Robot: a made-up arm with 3 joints.
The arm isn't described. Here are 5 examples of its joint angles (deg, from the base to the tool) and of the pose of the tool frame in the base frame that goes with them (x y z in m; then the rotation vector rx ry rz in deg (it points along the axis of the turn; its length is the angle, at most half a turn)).
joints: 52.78 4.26 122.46
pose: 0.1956 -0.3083 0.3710 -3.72 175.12 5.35
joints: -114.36 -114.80 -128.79
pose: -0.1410 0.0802 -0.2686 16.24 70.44 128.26
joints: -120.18 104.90 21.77
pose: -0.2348 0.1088 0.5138 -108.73 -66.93 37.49
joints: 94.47 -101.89 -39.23
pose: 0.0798 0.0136 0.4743 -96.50 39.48 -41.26
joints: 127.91 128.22 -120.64
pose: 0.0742 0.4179 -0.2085 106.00 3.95 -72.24
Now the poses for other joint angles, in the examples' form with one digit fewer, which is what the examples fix.
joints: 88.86 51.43 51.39
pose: 0.083 -0.259 -0.107 21.1 128.5 62.3
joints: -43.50 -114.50 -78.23
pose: -0.360 0.044 0.034 -38.9 -73.2 -124.4
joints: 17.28 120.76 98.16
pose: 0.499 0.109 0.227 -87.3 64.7 102.5
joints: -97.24 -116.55 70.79
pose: -0.104 0.364 -0.051 116.6 -16.6 -12.2
